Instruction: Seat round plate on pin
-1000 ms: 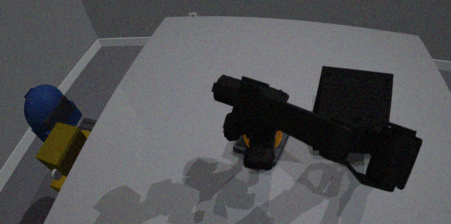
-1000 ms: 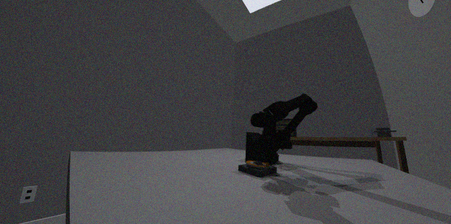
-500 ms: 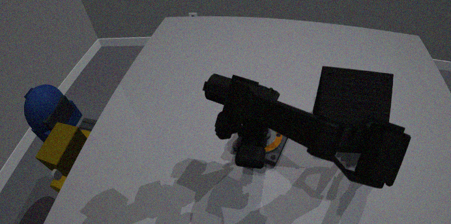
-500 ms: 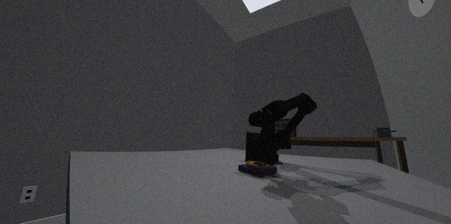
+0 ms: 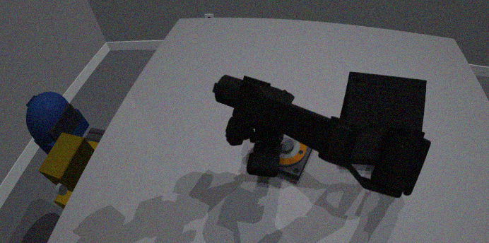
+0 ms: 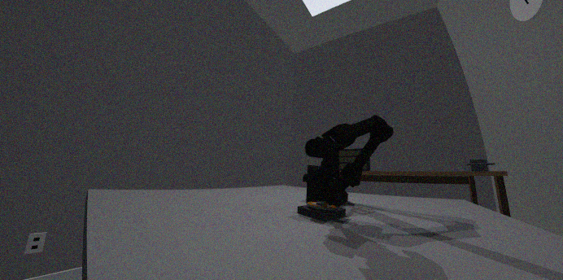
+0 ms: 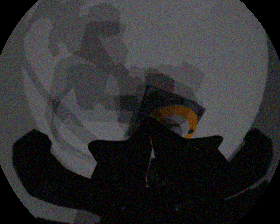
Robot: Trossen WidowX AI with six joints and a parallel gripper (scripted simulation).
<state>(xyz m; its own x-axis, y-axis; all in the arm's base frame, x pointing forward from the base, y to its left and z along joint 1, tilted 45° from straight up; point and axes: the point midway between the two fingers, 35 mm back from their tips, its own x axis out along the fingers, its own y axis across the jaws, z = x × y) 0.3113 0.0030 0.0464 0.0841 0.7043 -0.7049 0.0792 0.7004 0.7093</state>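
Right now the round plate is 20 mm behind my gripper tip, 30 mm to the right of it and 10 mm below it. From my gripper tip the other things lie so: dark grey square base (40 mm behind, 40 mm to the right, 20 mm below).
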